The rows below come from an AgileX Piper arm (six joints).
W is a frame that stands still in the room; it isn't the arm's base.
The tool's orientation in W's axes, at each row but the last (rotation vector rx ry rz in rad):
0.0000, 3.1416, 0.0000
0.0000, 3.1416, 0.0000
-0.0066, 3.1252, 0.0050
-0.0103, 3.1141, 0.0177
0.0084, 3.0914, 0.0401
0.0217, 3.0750, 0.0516
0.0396, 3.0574, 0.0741
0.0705, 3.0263, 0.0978
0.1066, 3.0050, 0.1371
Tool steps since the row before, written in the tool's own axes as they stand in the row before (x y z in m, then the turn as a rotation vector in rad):
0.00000, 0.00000, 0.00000, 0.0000, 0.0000, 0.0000
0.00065, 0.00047, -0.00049, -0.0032, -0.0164, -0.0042
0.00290, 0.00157, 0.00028, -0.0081, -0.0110, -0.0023
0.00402, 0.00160, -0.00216, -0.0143, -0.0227, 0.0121
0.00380, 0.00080, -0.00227, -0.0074, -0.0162, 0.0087
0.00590, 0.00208, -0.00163, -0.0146, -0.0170, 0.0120
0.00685, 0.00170, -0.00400, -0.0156, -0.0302, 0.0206
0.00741, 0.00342, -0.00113, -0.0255, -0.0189, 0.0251
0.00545, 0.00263, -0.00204, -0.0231, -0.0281, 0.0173
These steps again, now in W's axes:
0.00000, 0.00000, 0.00000, 0.0000, 0.0000, 0.0000
-0.00065, 0.00047, 0.00049, 0.0032, -0.0164, 0.0042
-0.00290, 0.00156, -0.00032, 0.0081, -0.0110, 0.0024
-0.00409, 0.00155, 0.00207, 0.0148, -0.0225, -0.0120
-0.00390, 0.00076, 0.00210, 0.0077, -0.0160, -0.0087
-0.00597, 0.00211, 0.00131, 0.0151, -0.0168, -0.0116
-0.00712, 0.00170, 0.00350, 0.0165, -0.0296, -0.0207
-0.00734, 0.00371, 0.00053, 0.0274, -0.0186, -0.0233
-0.00549, 0.00285, 0.00157, 0.0234, -0.0282, -0.0168

